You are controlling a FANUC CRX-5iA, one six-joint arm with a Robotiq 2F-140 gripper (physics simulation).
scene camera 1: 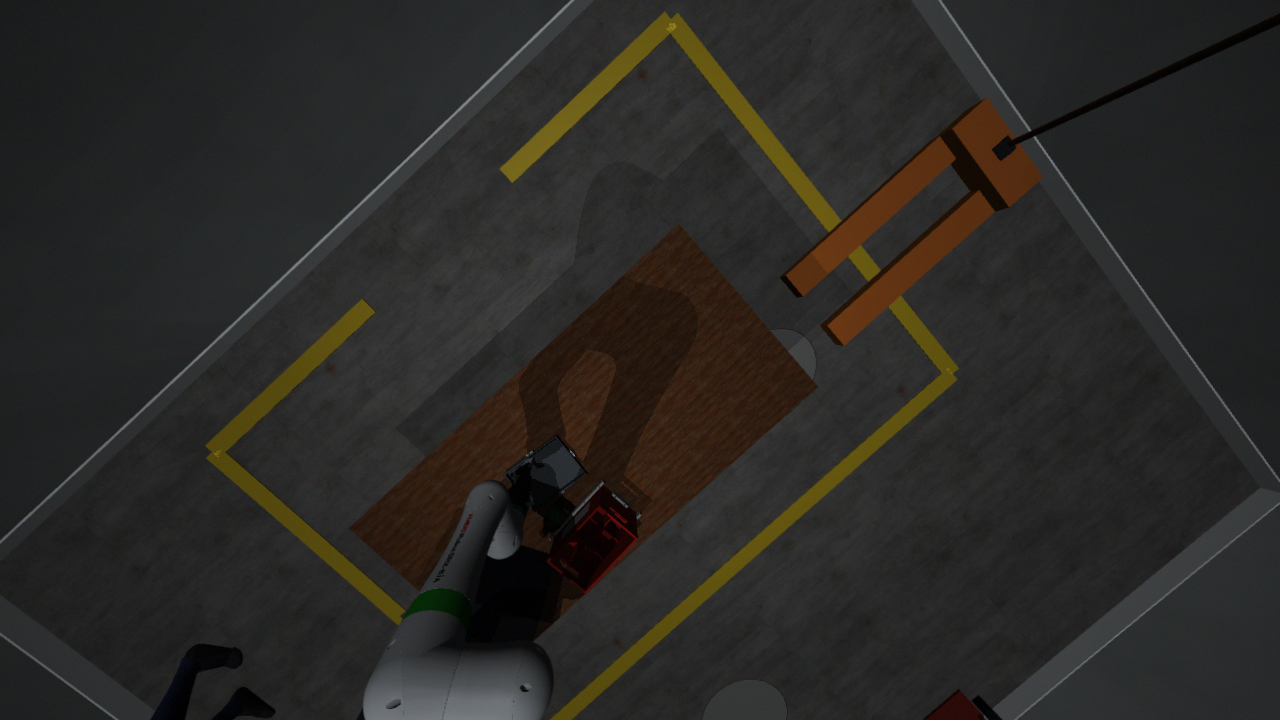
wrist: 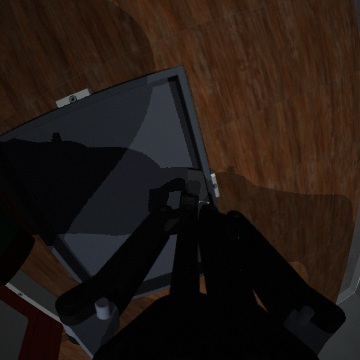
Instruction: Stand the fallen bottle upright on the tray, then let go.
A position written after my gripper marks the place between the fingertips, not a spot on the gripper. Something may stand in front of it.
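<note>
Bottle (scene camera 1: 562, 508) visible. My gripper (wrist: 192, 181) visible too.
</note>
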